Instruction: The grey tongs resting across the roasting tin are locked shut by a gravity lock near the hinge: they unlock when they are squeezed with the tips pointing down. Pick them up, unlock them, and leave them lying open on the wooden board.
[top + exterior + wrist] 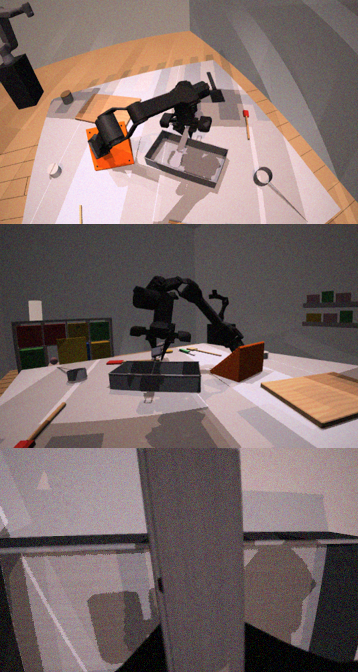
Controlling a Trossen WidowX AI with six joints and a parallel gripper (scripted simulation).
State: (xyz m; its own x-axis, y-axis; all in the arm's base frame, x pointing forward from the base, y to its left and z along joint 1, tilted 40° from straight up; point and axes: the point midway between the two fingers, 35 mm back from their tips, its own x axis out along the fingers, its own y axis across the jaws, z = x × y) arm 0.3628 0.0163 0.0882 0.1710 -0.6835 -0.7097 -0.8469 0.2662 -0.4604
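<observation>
My gripper tip is now 39 cm past the wooden board, 38 cm to the right of it and 9 cm above it. Also, from my gripper tip: roasting tin: 7 cm below, 5 cm to the right, 2 cm behind; black spatula: 42 cm to the left, 27 cm ahead, 9 cm below.
</observation>
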